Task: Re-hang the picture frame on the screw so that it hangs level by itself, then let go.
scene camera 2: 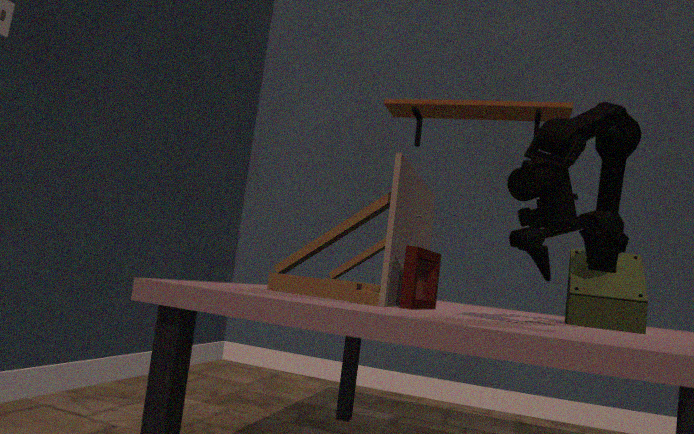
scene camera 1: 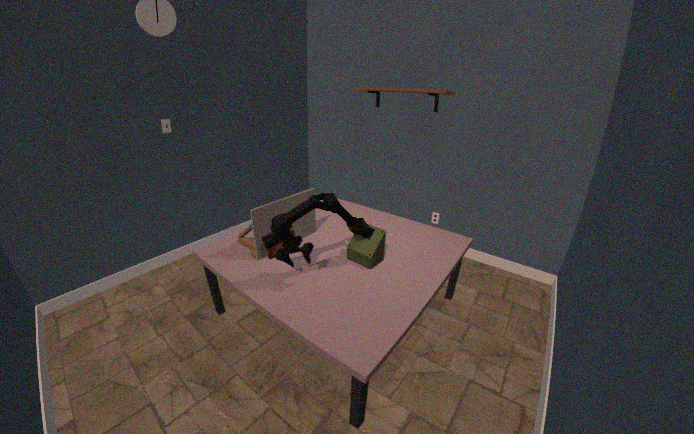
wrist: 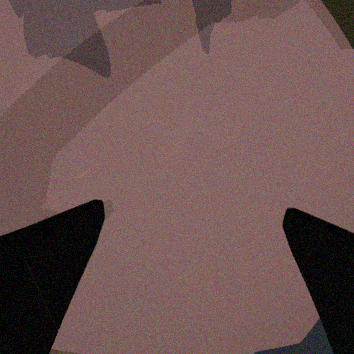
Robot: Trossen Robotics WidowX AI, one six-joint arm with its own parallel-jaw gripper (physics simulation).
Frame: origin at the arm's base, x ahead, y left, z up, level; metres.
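Seen in the pictures: gripper, fingertip midpoint: (scene camera 2: pixel 570 274) (scene camera 1: pixel 301 264) (wrist: pixel 195 213); arm's base, link origin: (scene camera 2: pixel 602 262) (scene camera 1: pixel 367 232).
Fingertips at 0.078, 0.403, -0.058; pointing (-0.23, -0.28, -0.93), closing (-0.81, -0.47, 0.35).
Observation:
Offsets run from my fingertips to a thing's top centre, as dx, dy, dz. "*": to the spot under its first point.
The red picture frame @[+0.301, -0.089, +0.026] (scene camera 1: pixel 271 253) (scene camera 2: pixel 408 281) stands upright on the table (scene camera 1: pixel 358 327) (scene camera 2: pixel 460 327) (wrist: pixel 200 125), close to the lower front of the upright grey board @[* +0.334, -0.003, +0.115] (scene camera 1: pixel 262 222) (scene camera 2: pixel 409 204). The arm partly hides it in scene camera 1. A tiny light mark on the board's face, above the frame in scene camera 2, may be the screw; it is too small to tell. My gripper (scene camera 1: pixel 300 263) (scene camera 2: pixel 547 276) (wrist: pixel 195 213) is open and empty, pointing down above the table, between the board and the arm's base and apart from the frame.
The green base box (scene camera 1: pixel 364 251) (scene camera 2: pixel 606 313) carries the arm. Wooden braces (scene camera 2: pixel 332 232) and a wooden foot @[+0.505, +0.012, -0.063] (scene camera 2: pixel 322 288) support the board from behind. A wall shelf (scene camera 1: pixel 404 91) (scene camera 2: pixel 481 110) is on the wall beyond the table. Arm shadows fall on the table.

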